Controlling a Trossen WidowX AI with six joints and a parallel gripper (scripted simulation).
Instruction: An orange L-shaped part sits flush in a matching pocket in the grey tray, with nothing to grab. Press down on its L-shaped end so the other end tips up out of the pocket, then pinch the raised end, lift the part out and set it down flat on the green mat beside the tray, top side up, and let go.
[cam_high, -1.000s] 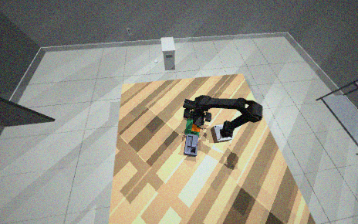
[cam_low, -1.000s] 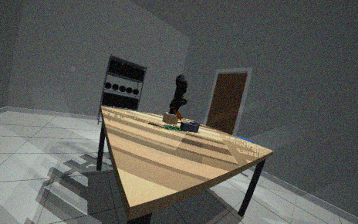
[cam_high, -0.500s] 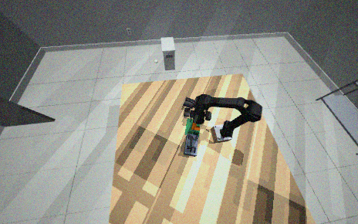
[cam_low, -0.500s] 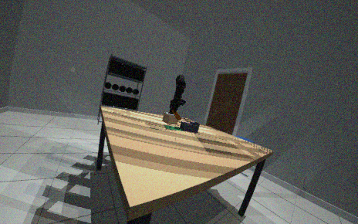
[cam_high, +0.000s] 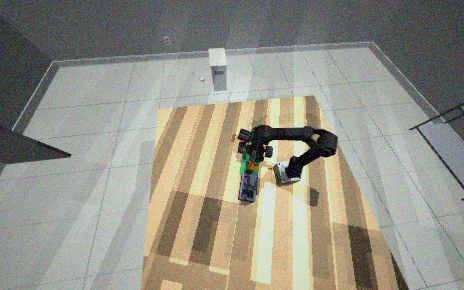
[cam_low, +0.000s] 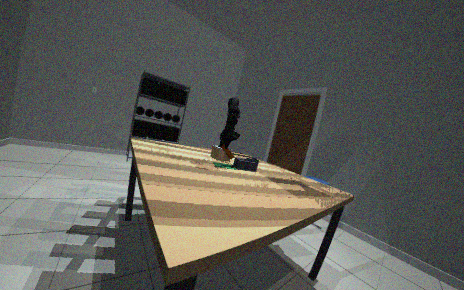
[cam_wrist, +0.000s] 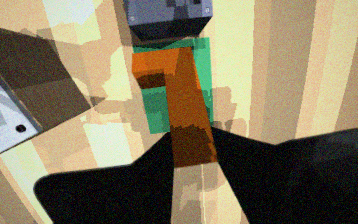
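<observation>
Right now the green mat is 10 mm ahead of my gripper tip, 20 mm to the left of it and 130 mm below it. From my gripper tip the other things lie so: orange L-shaped part: 40 mm to the left, 30 mm below.
</observation>
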